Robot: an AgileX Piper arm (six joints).
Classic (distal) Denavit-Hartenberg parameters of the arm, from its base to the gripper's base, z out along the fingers. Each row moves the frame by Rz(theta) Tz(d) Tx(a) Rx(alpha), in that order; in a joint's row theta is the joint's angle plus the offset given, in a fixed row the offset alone. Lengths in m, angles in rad.
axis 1: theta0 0  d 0.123  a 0  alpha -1.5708
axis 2: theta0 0.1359  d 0  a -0.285  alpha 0
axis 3: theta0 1.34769  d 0  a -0.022  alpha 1.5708
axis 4: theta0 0  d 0.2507  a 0  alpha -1.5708
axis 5: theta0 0  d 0  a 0  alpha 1.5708
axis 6: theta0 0  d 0.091  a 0  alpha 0
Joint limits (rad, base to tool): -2.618..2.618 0..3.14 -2.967..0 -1.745..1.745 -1.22..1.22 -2.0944..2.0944
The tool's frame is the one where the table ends.
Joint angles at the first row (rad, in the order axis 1, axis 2, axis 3, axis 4, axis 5, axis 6):
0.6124, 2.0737, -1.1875, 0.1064, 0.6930, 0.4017
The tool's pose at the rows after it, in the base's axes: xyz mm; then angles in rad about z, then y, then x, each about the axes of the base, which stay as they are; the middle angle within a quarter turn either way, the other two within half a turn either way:
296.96 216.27 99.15 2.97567 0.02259 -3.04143
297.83 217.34 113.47 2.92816 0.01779 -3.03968
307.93 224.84 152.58 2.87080 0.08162 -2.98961
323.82 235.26 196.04 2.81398 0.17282 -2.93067
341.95 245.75 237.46 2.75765 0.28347 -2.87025
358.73 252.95 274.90 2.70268 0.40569 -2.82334
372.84 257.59 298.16 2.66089 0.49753 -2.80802
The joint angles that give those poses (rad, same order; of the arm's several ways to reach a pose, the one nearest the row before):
0.6124, 2.0683, -1.1888, 0.1064, 0.7051, 0.3691
0.6124, 2.0410, -1.2116, 0.1064, 0.7581, 0.3251
0.6124, 1.9823, -1.2917, 0.1054, 0.8157, 0.2814
0.6124, 1.9506, -1.4219, 0.0917, 0.8685, 0.2530
0.6124, 1.9486, -1.5756, 0.0637, 0.8991, 0.2375
0.6124, 1.9617, -1.7272, 0.0106, 0.9135, 0.2352
0.6124, 1.9936, -1.8548, -0.0485, 0.9298, 0.2344

